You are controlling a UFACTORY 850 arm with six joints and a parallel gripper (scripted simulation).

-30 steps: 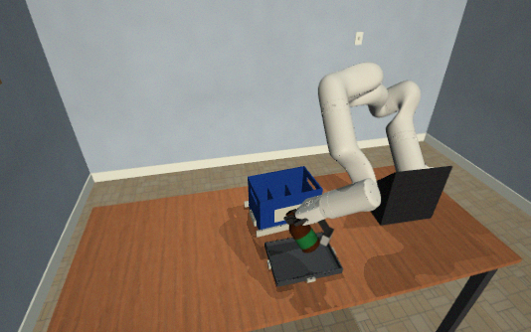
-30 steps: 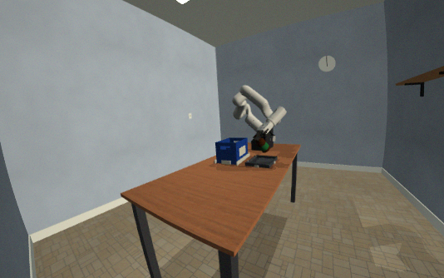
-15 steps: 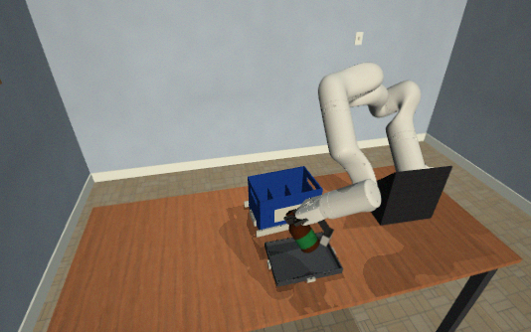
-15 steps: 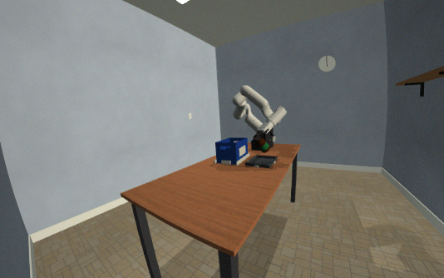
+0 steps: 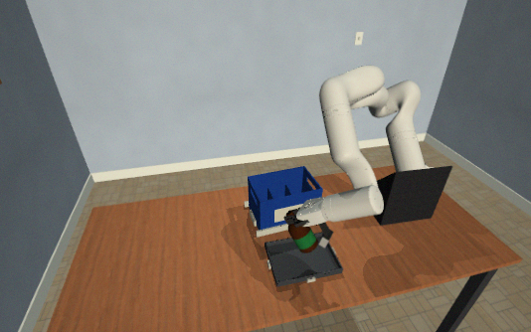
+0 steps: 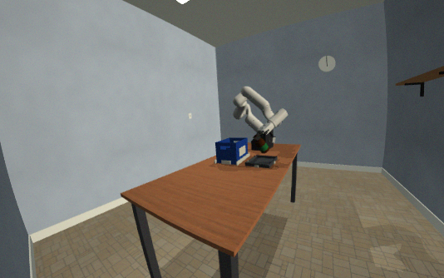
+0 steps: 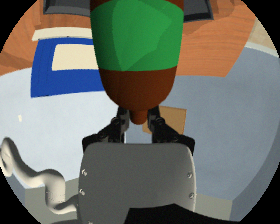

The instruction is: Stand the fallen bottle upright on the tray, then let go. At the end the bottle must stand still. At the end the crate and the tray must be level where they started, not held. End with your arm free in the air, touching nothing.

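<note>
My gripper is now 50 mm above the bottle, 20 mm to the right of it and 20 mm past it. Round my hand: blue crate: 250 mm to the right, 130 mm below, 20 mm behind; tray: 200 mm below, 40 mm behind, 20 mm to the left.
</note>
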